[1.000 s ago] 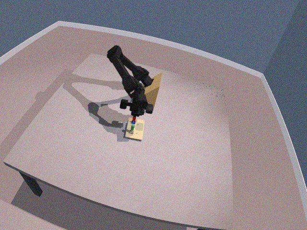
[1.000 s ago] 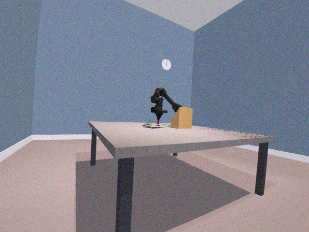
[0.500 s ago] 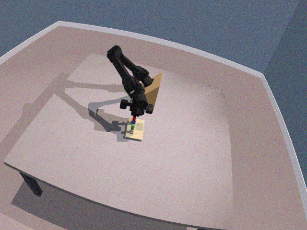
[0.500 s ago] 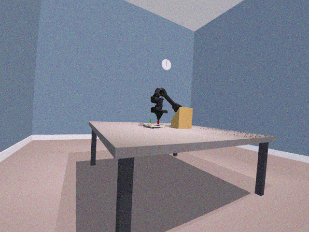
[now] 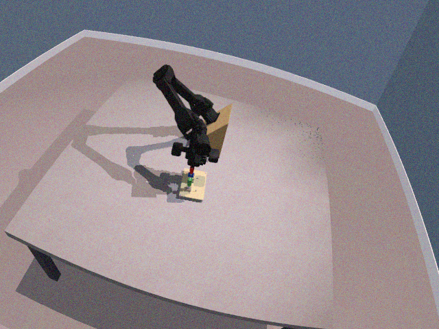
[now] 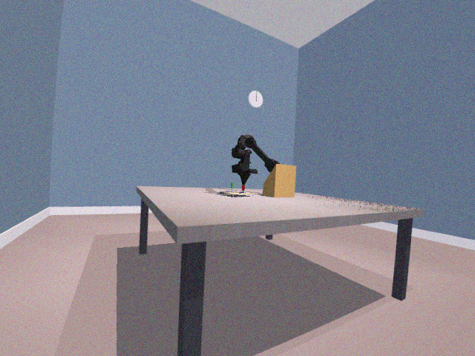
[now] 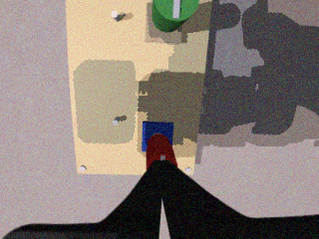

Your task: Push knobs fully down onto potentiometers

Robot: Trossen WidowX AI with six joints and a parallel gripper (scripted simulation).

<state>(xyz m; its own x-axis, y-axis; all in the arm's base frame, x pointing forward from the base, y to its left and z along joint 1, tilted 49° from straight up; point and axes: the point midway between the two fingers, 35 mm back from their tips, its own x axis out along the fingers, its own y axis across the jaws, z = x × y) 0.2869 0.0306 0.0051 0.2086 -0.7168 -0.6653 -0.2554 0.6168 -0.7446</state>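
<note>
The red knob is 10 mm below my gripper tip. From my gripper tip the other things lie so: green knob (80 mm ahead, 20 mm to the left).
</note>
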